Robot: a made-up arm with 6 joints.
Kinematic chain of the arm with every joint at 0, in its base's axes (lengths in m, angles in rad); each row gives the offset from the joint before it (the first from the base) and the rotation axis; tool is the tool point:
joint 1: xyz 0 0 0.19 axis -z
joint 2: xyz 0 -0.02 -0.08 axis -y
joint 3: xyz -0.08 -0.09 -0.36 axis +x
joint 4: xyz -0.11 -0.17 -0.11 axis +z
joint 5: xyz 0 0.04 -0.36 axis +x
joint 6: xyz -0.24 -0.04 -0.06 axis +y
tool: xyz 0.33 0.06 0
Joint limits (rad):
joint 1: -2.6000..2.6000
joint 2: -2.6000..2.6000
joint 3: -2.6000..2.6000
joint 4: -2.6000..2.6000
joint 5: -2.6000..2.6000
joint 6: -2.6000..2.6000
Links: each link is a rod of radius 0.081 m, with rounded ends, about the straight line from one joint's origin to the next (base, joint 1, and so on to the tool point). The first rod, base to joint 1, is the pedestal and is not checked.
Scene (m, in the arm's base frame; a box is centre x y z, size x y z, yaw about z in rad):
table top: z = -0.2
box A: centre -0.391 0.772 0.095 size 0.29 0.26 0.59 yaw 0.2
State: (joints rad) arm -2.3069 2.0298 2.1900 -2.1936 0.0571 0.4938
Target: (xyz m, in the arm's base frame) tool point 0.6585 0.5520 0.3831
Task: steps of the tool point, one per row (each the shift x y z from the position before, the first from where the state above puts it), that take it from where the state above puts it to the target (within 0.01 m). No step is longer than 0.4 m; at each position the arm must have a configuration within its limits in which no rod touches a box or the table.
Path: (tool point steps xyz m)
1: -0.1129 0.3383 0.1463
2: 0.1067 0.2933 0.2097
3: 0.2509 0.1308 0.2196
4: 0.1143 0.1690 -0.0468
5: 0.1682 0.1171 -0.0653
6: 0.1965 0.0484 -0.0704
7: 0.2194 -0.0392 0.0051
8: 0.1817 -0.1144 -0.0145
9: 0.1238 -0.1569 -0.0412

